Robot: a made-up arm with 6 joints.
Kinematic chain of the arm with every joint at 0, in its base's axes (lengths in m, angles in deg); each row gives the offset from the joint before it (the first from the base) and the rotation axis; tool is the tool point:
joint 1: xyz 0 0 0.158 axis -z
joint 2: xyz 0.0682 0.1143 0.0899 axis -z
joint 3: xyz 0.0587 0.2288 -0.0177 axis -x
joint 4: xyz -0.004 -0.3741 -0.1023 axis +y
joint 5: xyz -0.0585 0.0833 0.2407 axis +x
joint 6: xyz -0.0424 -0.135 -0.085 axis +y
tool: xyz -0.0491 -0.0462 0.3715
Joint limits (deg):
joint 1: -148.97..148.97
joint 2: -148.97..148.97
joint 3: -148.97..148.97
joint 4: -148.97..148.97
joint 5: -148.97..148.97
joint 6: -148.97..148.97
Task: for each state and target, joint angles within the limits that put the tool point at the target. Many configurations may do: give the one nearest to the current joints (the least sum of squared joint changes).
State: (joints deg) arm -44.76 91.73 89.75 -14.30 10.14 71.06
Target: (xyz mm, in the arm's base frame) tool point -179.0 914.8 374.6
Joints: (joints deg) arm -67.07 61.04 128.97 -22.13 2.08 41.98
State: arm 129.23 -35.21 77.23 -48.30 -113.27 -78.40
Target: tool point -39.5 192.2 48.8
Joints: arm 130.78 -34.18 55.20 -72.02 -134.74 -41.38
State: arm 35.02 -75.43 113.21 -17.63 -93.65 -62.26
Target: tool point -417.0 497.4 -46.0
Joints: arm 33.75 -68.67 148.97 23.64 -91.31 -60.98
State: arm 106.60 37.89 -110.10 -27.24 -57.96 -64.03
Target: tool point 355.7 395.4 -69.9
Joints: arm 85.85 20.13 -97.66 -20.63 -64.20 -53.07
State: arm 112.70 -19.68 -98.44 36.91 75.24 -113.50
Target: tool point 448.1 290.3 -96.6
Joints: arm 104.64 -11.82 -114.28 11.59 49.03 -83.22
